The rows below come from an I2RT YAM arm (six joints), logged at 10 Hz.
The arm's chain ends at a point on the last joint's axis. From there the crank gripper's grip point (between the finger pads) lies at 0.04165 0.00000 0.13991 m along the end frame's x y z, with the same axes.
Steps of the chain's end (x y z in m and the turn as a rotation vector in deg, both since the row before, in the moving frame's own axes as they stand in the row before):
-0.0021 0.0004 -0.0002 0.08 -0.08 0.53
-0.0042 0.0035 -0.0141 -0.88 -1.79 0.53
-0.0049 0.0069 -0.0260 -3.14 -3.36 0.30
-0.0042 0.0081 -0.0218 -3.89 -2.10 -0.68
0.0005 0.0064 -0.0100 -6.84 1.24 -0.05
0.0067 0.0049 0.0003 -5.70 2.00 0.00
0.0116 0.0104 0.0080 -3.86 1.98 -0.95
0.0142 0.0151 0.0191 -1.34 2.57 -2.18
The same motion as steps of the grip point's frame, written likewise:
-0.0023 0.0006 -0.0001 0.08 -0.08 0.53
-0.0086 0.0060 -0.0129 -0.88 -1.79 0.53
-0.0132 0.0148 -0.0240 -3.14 -3.36 0.30
-0.0093 0.0172 -0.0207 -3.89 -2.10 -0.68
0.0035 0.0230 -0.0119 -6.84 1.24 -0.05
0.0115 0.0187 -0.0019 -5.70 2.00 0.00
0.0165 0.0190 0.0062 -3.86 1.98 -0.95
0.0205 0.0166 0.0171 -1.34 2.57 -2.18

